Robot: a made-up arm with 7 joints. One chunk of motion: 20 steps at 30 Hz.
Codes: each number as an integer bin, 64 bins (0 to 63) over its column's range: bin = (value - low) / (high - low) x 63, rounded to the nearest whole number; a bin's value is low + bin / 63 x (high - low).
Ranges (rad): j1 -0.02..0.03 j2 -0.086..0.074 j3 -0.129..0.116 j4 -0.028..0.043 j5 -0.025..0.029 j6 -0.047..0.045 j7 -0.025..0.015
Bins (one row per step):
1: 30 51 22 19 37 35 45
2: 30 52 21 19 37 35 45
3: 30 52 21 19 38 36 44
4: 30 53 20 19 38 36 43
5: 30 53 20 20 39 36 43
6: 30 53 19 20 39 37 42
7: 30 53 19 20 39 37 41
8: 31 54 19 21 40 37 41
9: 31 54 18 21 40 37 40
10: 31 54 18 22 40 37 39
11: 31 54 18 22 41 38 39
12: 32 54 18 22 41 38 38
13: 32 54 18 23 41 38 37
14: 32 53 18 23 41 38 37
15: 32 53 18 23 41 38 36
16: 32 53 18 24 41 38 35
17: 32 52 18 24 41 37 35
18: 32 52 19 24 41 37 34
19: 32 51 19 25 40 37 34
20: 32 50 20 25 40 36 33
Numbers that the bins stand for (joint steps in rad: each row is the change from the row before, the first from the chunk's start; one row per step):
1: 0.00381 0.04352 -0.04344 -0.00659 0.00671 0.00411 0.00357
2: 0.00381 0.04606 -0.04733 -0.00659 0.00671 0.00411 0.00357
3: 0.00381 0.04606 -0.04733 -0.00659 0.00757 0.00557 0.00294
4: 0.00381 0.04860 -0.05122 -0.00659 0.00757 0.00557 0.00230
5: 0.00381 0.04860 -0.05122 -0.00546 0.00843 0.00557 0.00230
6: 0.00381 0.04860 -0.05511 -0.00546 0.00843 0.00703 0.00167
7: 0.00381 0.04860 -0.05511 -0.00546 0.00843 0.00703 0.00103
8: 0.00460 0.05114 -0.05511 -0.00433 0.00929 0.00703 0.00103
9: 0.00460 0.05114 -0.05900 -0.00433 0.00929 0.00703 0.00040
10: 0.00460 0.05114 -0.05900 -0.00321 0.00929 0.00703 -0.00024
11: 0.00460 0.05114 -0.05900 -0.00321 0.01014 0.00849 -0.00024
12: 0.00540 0.05114 -0.05900 -0.00321 0.01014 0.00849 -0.00087
13: 0.00540 0.05114 -0.05900 -0.00208 0.01014 0.00849 -0.00151
14: 0.00540 0.04860 -0.05900 -0.00208 0.01014 0.00849 -0.00151
15: 0.00540 0.04860 -0.05900 -0.00208 0.01014 0.00849 -0.00214
16: 0.00540 0.04860 -0.05900 -0.00095 0.01014 0.00849 -0.00278
17: 0.00540 0.04606 -0.05900 -0.00095 0.01014 0.00703 -0.00278
18: 0.00540 0.04606 -0.05511 -0.00095 0.01014 0.00703 -0.00341
19: 0.00540 0.04352 -0.05511 0.00017 0.00929 0.00703 -0.00341
20: 0.00540 0.04098 -0.05122 0.00017 0.00929 0.00557 -0.00405

